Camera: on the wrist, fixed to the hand. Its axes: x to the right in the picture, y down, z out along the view.
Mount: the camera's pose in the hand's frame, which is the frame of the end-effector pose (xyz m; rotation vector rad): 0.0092 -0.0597 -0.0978 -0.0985 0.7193 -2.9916
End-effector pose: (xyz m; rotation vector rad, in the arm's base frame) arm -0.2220 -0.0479 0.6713 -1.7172 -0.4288 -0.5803
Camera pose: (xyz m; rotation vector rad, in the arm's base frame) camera -0.2633 -0.1304 0.7398 -0.5448 1.6090 2.1367
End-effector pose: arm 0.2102 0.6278 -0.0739 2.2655 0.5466 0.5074
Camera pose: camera 0.1546 0.7261 -0.0526 -0.6688 2.6645 -0.3937
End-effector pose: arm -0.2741 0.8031 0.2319 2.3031 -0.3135 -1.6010
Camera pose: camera -0.1793 0.8681 0.2328 -0.6265 -2.0282 -0.0306
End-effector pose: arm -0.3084 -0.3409 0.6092 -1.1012 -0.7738 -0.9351
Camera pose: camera -0.3528 -0.4469 0.6128 -1.0394 0.8287 2.1092
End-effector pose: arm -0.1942 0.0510 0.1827 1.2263 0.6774 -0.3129
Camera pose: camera -0.2508 0.1242 0.1145 0.7795 -2.0913 1.6908
